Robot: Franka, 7 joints.
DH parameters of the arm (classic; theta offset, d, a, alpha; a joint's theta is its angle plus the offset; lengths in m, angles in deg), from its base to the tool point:
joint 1: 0 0.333 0 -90
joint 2: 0 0 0 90
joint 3: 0 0.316 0.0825 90
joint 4: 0 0 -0.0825 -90
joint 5: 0 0.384 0 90
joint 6: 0 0 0.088 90
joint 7: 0 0.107 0 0
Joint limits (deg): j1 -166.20..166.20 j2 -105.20..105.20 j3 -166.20..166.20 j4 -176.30..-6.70 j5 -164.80..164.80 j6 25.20..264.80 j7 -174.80..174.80
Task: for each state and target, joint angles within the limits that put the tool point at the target. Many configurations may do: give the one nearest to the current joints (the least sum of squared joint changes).
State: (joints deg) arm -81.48 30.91 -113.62 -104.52 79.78 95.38 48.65
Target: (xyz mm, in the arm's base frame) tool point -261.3 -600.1 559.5
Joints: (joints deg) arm -54.59 44.01 -91.70 -88.77 83.72 92.76 48.65
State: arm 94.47 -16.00 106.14 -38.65 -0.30 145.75 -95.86
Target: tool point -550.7 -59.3 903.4
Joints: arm 79.46 -9.55 96.70 -67.05 -0.43 137.52 -95.86
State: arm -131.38 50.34 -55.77 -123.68 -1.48 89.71 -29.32
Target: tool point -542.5 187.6 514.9
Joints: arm -127.31 33.17 -83.14 -94.83 -7.71 88.27 -29.32
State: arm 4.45 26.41 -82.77 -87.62 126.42 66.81 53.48
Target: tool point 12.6 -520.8 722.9
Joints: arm -9.54 11.44 -100.91 -100.15 122.98 54.90 53.48
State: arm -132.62 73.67 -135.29 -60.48 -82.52 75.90 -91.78
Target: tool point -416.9 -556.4 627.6
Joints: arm -116.08 95.31 -139.83 -48.50 -84.93 69.17 -91.78
